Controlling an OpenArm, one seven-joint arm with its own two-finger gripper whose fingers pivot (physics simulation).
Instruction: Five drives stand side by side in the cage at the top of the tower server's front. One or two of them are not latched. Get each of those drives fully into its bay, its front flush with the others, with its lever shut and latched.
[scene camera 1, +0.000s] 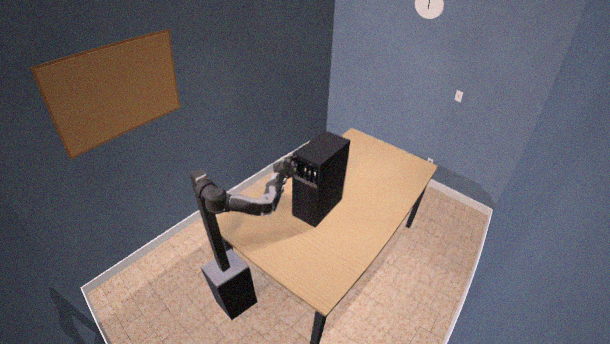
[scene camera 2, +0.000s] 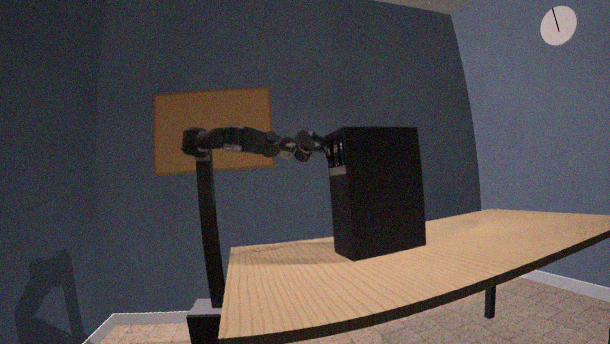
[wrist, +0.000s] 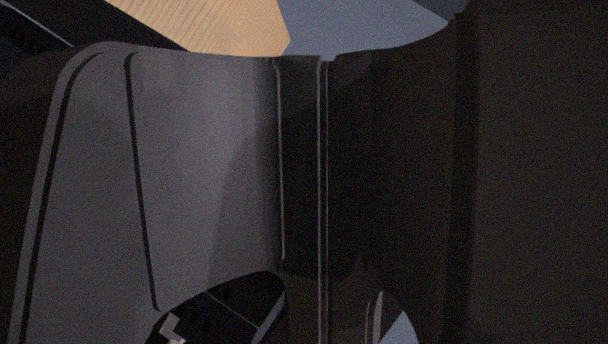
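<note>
The black tower server (scene camera 1: 331, 177) (scene camera 2: 387, 195) stands upright on the table. Several drives (scene camera 1: 310, 174) (scene camera 2: 338, 153) with pale upright levers show side by side in the cage at the top of its front. My gripper (scene camera 1: 294, 163) (scene camera 2: 326, 141) (wrist: 344, 212) is shut, with no object visible between its fingers. It is at the cage's far left end in scene camera 1, at or very close to the front. The gripper hides the leftmost part of the cage. Whether its fingertips touch a drive or lever, and how that drive and lever sit, cannot be told. The fingers fill most of the wrist view.
The wooden table (scene camera 1: 280, 262) (scene camera 2: 300, 300) carries the tower. A pale strip (scene camera 1: 306, 181) (scene camera 2: 338, 170) crosses the tower's front just below the drives. The arm's post (scene camera 1: 214, 235) (scene camera 2: 207, 225) rises beside the table's near left end. A wall with a corkboard (scene camera 1: 112, 92) (scene camera 2: 215, 112) is behind the arm.
</note>
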